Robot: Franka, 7 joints.
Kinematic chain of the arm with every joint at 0, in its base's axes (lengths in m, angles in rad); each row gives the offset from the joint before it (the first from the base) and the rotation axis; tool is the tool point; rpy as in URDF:
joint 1: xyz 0 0 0.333 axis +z
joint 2: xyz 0 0 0 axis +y
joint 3: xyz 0 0 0.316 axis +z
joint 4: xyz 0.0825 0 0 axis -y
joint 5: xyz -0.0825 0 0.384 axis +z
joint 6: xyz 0 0 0 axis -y
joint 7: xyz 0.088 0 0 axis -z
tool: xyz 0 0 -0.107 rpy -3.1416 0 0
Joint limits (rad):
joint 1: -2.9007..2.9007
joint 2: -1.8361..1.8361
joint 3: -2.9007..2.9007
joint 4: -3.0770..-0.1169
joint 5: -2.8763..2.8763
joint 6: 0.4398..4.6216
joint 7: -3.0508..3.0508
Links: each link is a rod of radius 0.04 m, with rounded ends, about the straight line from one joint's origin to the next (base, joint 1, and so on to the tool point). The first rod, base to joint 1, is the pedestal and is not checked.
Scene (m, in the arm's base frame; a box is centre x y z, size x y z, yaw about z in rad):
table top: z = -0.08
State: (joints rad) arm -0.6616 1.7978 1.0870 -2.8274 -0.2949 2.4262 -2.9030
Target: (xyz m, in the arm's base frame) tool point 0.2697 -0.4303 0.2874
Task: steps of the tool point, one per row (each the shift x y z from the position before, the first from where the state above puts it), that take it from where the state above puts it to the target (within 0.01 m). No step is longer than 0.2 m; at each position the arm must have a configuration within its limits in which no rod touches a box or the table.
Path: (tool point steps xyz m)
1: 0.1317 -0.0140 -0.0048
2: 0.1234 -0.0636 -0.0002
3: 0.0966 -0.1082 0.0045
4: 0.0543 -0.1412 0.0093
5: 0.0013 -0.1573 0.0141
6: -0.0555 -0.1535 0.0187
7: -0.1084 -0.1293 0.0231

